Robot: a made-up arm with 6 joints. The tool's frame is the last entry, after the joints.
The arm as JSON. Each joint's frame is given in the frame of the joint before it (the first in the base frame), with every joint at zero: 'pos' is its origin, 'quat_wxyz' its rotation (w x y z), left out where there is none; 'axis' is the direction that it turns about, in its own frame. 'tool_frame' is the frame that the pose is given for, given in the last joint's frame.
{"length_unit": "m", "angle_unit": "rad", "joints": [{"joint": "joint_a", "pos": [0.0, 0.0, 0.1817], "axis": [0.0, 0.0, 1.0]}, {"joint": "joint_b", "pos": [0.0, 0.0, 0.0], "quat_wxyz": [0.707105, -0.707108, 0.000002, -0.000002], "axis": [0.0, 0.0, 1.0]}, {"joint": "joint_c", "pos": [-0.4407, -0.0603, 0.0], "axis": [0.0, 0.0, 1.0]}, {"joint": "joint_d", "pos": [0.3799, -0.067, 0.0], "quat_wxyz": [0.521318, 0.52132, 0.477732, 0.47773], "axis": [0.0, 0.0, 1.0]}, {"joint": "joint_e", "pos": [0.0, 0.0, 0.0], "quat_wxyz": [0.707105, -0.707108, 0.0, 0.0], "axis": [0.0, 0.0, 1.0]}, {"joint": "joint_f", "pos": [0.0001, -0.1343, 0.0], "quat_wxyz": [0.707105, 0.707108, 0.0, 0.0], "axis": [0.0, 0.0, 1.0]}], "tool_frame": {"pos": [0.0, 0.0, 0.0]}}
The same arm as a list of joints. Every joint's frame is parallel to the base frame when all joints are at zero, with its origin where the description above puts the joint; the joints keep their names.
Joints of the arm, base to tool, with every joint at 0 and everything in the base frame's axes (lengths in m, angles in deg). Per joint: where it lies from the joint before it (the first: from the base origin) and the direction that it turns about. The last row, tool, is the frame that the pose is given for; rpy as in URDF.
joint_a: axis +z origin 0.0000 0.0000 0.1817
joint_b: axis +y origin 0.0000 0.0000 0.0000
joint_c: axis +y origin -0.4407 0.0000 0.0603
joint_d: axis 0.9962 0 0.0871 origin 0.3799 0.0000 0.0670
joint_e: axis +y origin 0.0000 0.0000 0.0000
joint_f: axis 0.9962 0 0.0871 origin 0.1338 0.0000 0.0116
tool: origin 0.0000 0.0000 0.0000 rpy 0.00 85.00 0.00

